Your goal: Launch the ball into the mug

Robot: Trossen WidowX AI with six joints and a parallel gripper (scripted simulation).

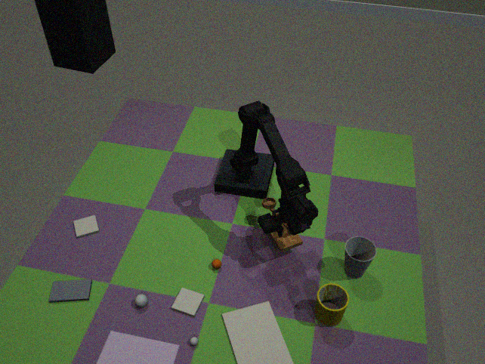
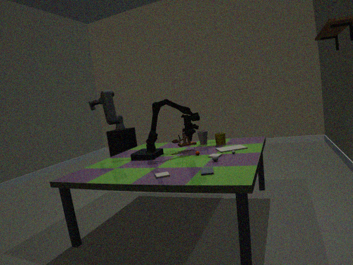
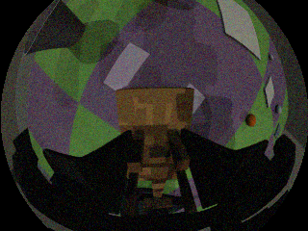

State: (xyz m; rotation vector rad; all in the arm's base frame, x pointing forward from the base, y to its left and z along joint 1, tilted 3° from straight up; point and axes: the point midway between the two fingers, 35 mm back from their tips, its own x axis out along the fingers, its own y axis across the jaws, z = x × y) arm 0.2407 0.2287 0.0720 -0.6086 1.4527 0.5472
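Right now the orange ball is 140 mm ahead of my gripper tip, 190 mm to the right of it and 60 mm below it. From my gripper tip the other things lie so: yellow mug (200 mm ahead, 190 mm to the left, 50 mm below); then white sheet (340 mm ahead, 10 mm to the left, 80 mm below); then wooden catapult (60 mm behind, 40 mm to the right, 20 mm above).
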